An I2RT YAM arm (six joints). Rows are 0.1 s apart.
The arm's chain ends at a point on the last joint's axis. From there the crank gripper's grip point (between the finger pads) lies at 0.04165 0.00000 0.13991 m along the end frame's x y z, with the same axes.
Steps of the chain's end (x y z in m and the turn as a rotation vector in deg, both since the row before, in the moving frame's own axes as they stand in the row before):
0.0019, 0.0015, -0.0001, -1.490, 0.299, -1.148
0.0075, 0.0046, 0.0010, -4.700, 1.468, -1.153
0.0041, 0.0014, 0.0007, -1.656, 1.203, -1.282
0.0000, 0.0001, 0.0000, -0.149, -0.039, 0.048
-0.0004, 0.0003, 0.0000, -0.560, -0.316, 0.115
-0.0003, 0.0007, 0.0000, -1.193, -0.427, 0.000
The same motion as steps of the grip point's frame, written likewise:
0.0027, 0.0043, -0.0004, -1.490, 0.299, -1.148
0.0112, 0.0151, -0.0005, -4.700, 1.468, -1.153
0.0071, 0.0045, -0.0003, -1.656, 1.203, -1.282
-0.0001, 0.0005, 0.0000, -0.149, -0.039, 0.048
-0.0012, 0.0018, 0.0002, -0.560, -0.316, 0.115
-0.0013, 0.0036, 0.0003, -1.193, -0.427, 0.000

